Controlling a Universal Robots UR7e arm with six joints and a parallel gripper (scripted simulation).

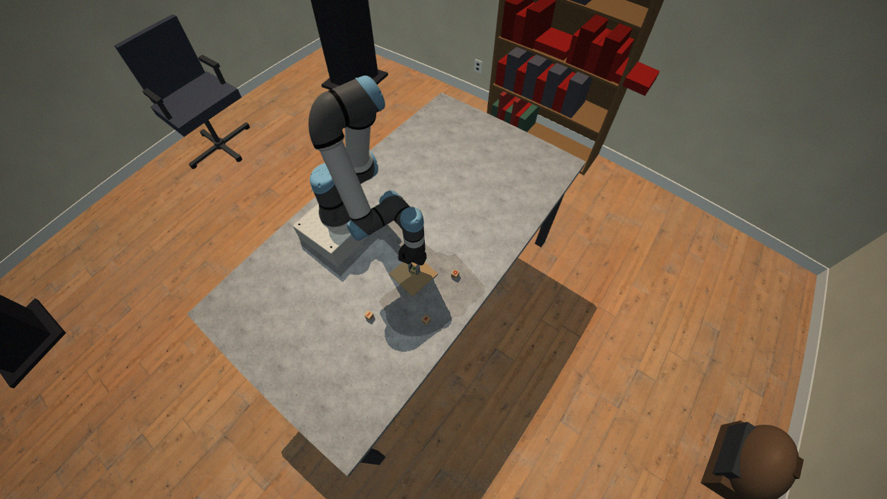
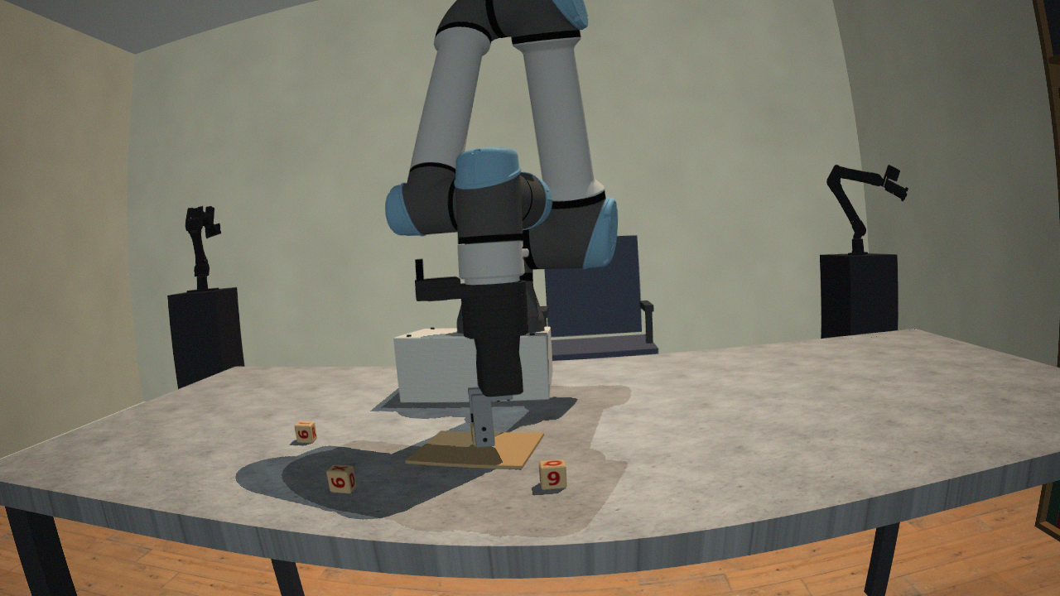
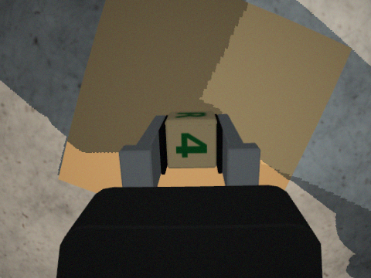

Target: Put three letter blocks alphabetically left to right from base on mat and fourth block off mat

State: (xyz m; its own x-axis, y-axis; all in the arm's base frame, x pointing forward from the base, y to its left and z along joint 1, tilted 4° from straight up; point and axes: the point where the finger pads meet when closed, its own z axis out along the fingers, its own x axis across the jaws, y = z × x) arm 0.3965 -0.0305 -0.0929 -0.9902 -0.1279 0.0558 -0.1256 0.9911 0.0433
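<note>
My hand is 3 cm above the tan mat and 1 cm to the left of it. Also, from my hand: X block 15 cm to the right, 15 cm ahead, 2 cm below; then Q block 15 cm ahead, 7 cm to the left, 2 cm below.
</note>
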